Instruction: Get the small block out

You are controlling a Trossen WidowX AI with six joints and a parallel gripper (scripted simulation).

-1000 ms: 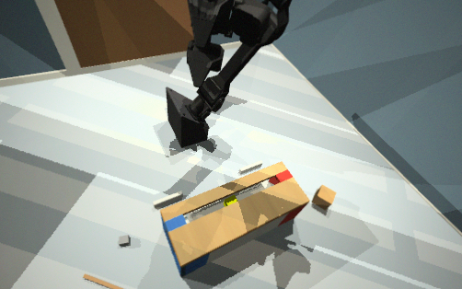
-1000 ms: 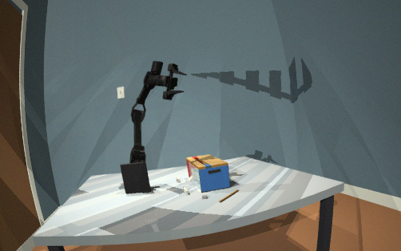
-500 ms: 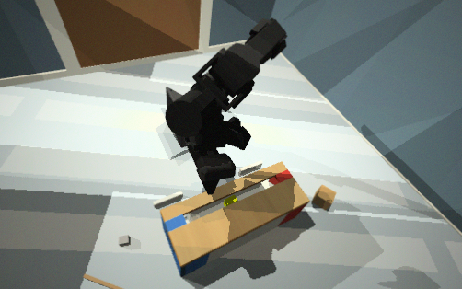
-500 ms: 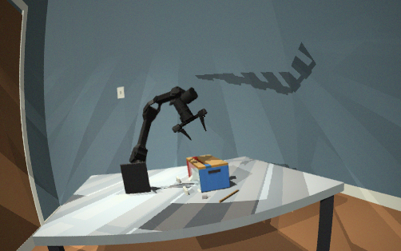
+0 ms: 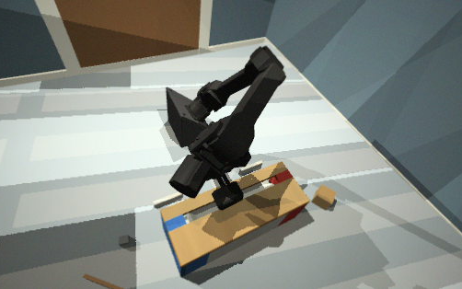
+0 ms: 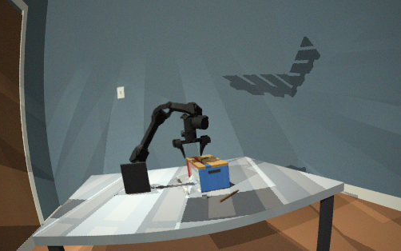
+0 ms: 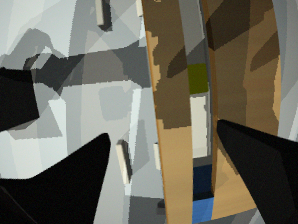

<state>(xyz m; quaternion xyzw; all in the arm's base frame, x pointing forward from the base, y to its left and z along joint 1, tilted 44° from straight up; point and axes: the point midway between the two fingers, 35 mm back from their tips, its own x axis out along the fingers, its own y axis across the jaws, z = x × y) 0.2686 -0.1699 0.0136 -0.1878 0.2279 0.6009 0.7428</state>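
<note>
My gripper tip is 50 mm short of the yellow-green block, 30 mm to the right of it and 70 mm above it. The rest, counted from my gripper tip: tan cube: 180 mm ahead, 330 mm to the left, 140 mm below; then wooden stick: 40 mm ahead, 310 mm to the right, 160 mm below.
</note>
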